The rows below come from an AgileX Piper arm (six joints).
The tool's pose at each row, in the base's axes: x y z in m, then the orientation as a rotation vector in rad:
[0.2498 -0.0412 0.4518 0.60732 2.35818 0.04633]
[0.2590 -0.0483 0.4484 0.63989 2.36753 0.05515]
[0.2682 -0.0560 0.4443 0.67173 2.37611 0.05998]
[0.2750 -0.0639 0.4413 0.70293 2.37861 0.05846]
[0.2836 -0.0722 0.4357 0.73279 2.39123 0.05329]
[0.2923 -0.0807 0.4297 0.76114 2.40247 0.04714]
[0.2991 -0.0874 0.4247 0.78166 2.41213 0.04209]
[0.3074 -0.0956 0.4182 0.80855 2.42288 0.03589]
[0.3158 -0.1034 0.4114 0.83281 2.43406 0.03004]
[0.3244 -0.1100 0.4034 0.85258 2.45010 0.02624]
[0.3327 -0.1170 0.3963 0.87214 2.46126 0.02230]
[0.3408 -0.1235 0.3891 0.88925 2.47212 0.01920]
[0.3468 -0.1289 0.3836 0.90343 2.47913 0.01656]
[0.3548 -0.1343 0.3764 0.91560 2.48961 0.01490]
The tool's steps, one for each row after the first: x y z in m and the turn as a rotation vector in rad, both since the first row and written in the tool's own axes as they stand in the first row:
[-0.0070 -0.0032 0.0094 0.00583 0.01609 0.02362]
[-0.0138 -0.0070 0.0193 0.01410 0.03080 0.04562]
[-0.0198 -0.0118 0.0270 0.02543 0.03864 0.06645]
[-0.0256 -0.0168 0.0378 0.04072 0.05535 0.08343]
[-0.0313 -0.0219 0.0490 0.05592 0.07049 0.09923]
[-0.0355 -0.0260 0.0580 0.06757 0.08290 0.11015]
[-0.0405 -0.0312 0.0692 0.08217 0.09761 0.12480]
[-0.0452 -0.0360 0.0808 0.09574 0.11238 0.13758]
[-0.0487 -0.0398 0.0932 0.10731 0.13124 0.14682]
[-0.0528 -0.0440 0.1048 0.11803 0.14551 0.15674]
[-0.0564 -0.0478 0.1162 0.12733 0.15916 0.16523]
[-0.0593 -0.0512 0.1249 0.13472 0.16864 0.17259]
[-0.0624 -0.0541 0.1362 0.14141 0.18111 0.17815]

